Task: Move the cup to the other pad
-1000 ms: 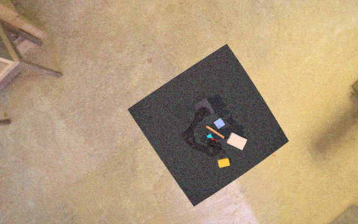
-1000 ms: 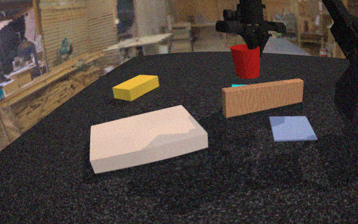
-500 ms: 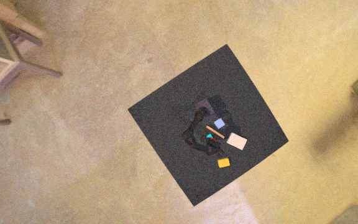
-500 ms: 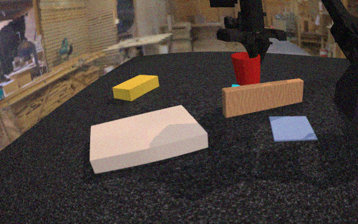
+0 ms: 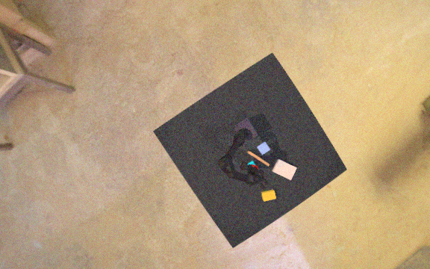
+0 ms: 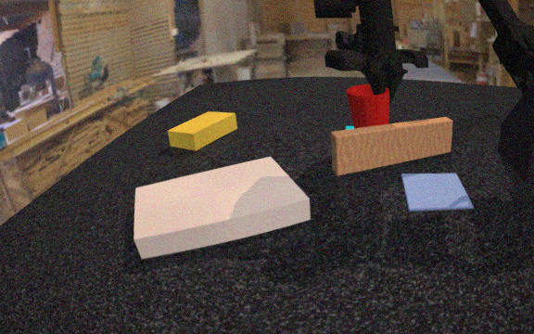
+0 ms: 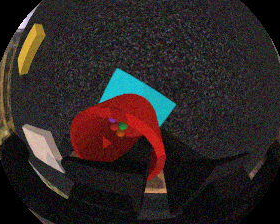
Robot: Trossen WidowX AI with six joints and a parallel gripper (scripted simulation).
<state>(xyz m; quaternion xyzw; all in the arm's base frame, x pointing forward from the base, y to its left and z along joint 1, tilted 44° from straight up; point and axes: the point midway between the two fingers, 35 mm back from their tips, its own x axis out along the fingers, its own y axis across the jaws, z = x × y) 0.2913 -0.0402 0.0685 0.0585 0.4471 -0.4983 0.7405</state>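
My gripper tip is 2 cm to the right of the red cup and 2 cm short of it. Round my gripper tip: pale blue pad 19 cm to the left, 8 cm behind, 5 cm below; cyan pad 5 cm below, 2 cm to the left, 2 cm ahead; wooden block 11 cm to the left, 3 cm below, 3 cm behind.
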